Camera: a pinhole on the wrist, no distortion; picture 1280 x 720 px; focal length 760.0 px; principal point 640.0 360.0 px. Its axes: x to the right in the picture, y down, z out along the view. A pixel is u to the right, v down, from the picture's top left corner.
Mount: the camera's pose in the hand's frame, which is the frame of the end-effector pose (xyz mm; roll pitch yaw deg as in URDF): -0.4 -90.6 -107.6 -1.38 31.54 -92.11
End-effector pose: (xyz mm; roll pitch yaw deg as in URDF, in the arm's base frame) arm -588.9 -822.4 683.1 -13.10 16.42 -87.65
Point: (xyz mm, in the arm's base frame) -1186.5 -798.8 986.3
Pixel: 1174 171
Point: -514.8 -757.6 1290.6
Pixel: 123 24
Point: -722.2 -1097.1 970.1
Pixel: 437 668
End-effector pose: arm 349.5 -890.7 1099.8 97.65 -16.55 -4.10
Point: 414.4 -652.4 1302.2
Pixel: behind the camera
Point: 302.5 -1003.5 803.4
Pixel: 661 56
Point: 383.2 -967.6 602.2
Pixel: 1012 175
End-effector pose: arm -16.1 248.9 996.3 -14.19 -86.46 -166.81
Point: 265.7 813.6 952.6
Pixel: 923 274
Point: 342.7 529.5 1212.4
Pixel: 515 637
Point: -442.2 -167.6 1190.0
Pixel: behind the camera
